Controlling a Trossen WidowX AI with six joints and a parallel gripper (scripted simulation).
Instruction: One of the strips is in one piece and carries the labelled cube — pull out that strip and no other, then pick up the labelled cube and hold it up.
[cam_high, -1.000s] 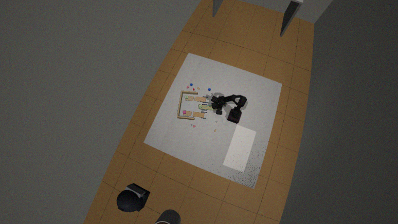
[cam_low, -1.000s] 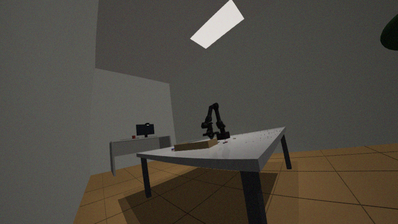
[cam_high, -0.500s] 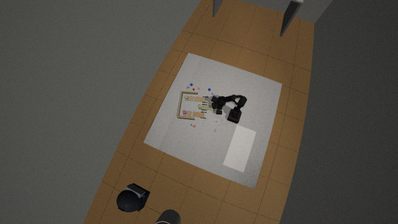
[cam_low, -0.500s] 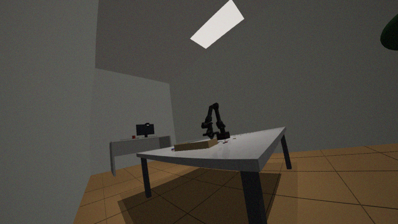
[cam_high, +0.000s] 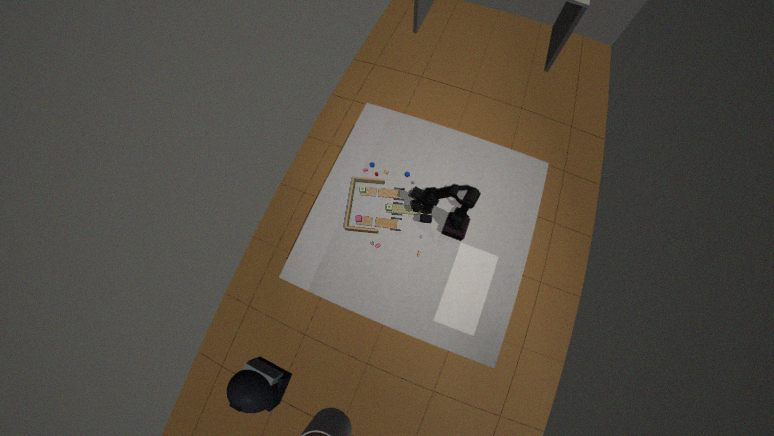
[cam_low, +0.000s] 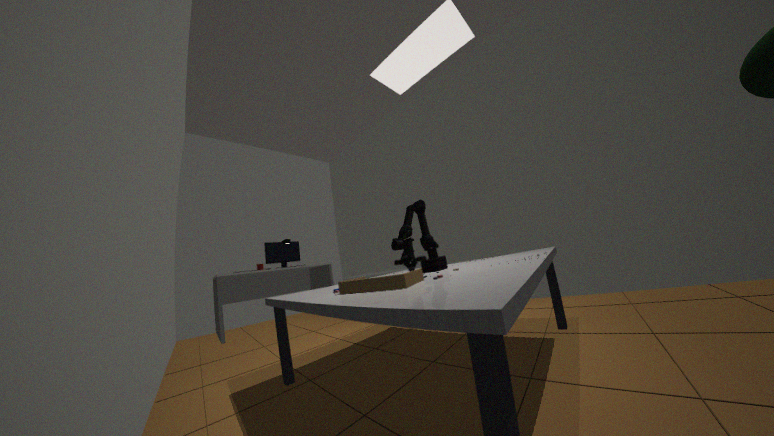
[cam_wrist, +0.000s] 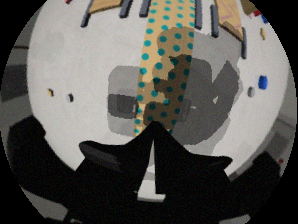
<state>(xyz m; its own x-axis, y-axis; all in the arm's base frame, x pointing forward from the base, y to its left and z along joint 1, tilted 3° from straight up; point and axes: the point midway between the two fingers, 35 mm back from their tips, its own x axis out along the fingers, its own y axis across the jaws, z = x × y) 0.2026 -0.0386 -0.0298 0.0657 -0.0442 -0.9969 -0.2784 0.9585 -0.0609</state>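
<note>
Right now the strip is 10 cm ahead of my gripper tip and 3 cm to the left of it.
</note>
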